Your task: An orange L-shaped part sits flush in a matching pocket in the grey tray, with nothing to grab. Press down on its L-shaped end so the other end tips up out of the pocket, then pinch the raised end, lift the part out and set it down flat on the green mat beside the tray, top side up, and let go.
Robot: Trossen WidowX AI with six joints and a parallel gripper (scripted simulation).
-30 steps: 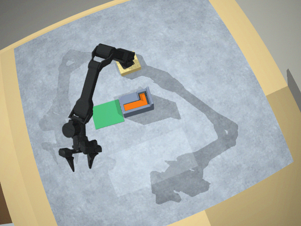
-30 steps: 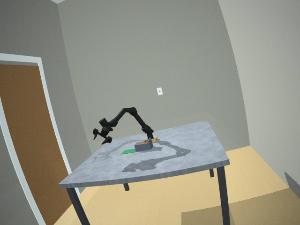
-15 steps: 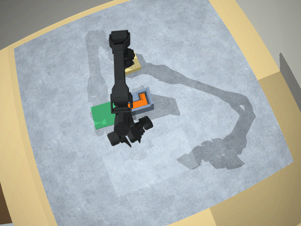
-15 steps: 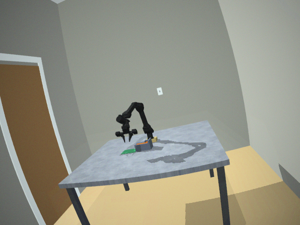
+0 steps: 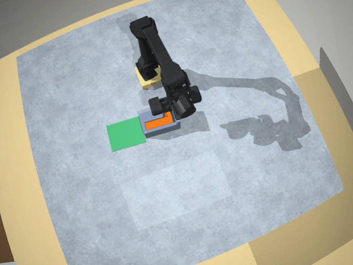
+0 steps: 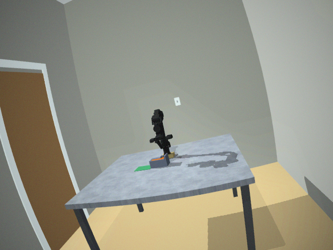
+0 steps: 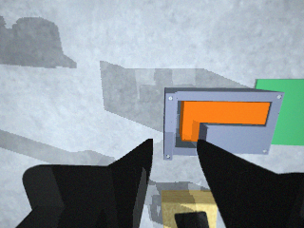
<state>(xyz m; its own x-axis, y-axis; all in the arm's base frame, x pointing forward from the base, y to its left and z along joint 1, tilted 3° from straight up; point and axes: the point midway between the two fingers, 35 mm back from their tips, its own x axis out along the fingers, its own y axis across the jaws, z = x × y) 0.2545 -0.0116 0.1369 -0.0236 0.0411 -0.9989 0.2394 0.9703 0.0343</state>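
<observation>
The orange L-shaped part is 10 cm below my gripper tip, 5 cm to the right of it and 2 cm behind it. Round my gripper tip: green mat 21 cm to the right, 16 cm below, 7 cm behind.
</observation>
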